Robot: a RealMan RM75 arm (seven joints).
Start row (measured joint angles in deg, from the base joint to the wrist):
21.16, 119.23, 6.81, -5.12, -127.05, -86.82, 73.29
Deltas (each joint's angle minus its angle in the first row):
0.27, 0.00, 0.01, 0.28, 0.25, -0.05, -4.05
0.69, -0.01, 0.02, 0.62, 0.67, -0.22, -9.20
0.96, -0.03, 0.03, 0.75, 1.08, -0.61, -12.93
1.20, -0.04, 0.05, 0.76, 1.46, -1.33, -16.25
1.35, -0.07, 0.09, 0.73, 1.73, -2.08, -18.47
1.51, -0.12, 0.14, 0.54, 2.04, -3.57, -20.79
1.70, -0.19, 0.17, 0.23, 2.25, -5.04, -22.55
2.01, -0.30, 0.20, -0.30, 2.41, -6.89, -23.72
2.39, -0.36, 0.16, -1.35, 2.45, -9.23, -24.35
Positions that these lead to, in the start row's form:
21.43, 119.23, 6.82, -4.84, -126.80, -86.87, 69.24
21.85, 119.22, 6.83, -4.50, -126.38, -87.04, 64.09
22.12, 119.20, 6.84, -4.37, -125.97, -87.43, 60.36
22.36, 119.19, 6.86, -4.36, -125.59, -88.15, 57.04
22.51, 119.16, 6.90, -4.39, -125.32, -88.90, 54.82
22.67, 119.11, 6.95, -4.58, -125.01, -90.39, 52.50
22.86, 119.04, 6.98, -4.89, -124.80, -91.86, 50.74
23.17, 118.93, 7.01, -5.42, -124.64, -93.71, 49.57
23.55, 118.87, 6.97, -6.47, -124.60, -96.05, 48.94

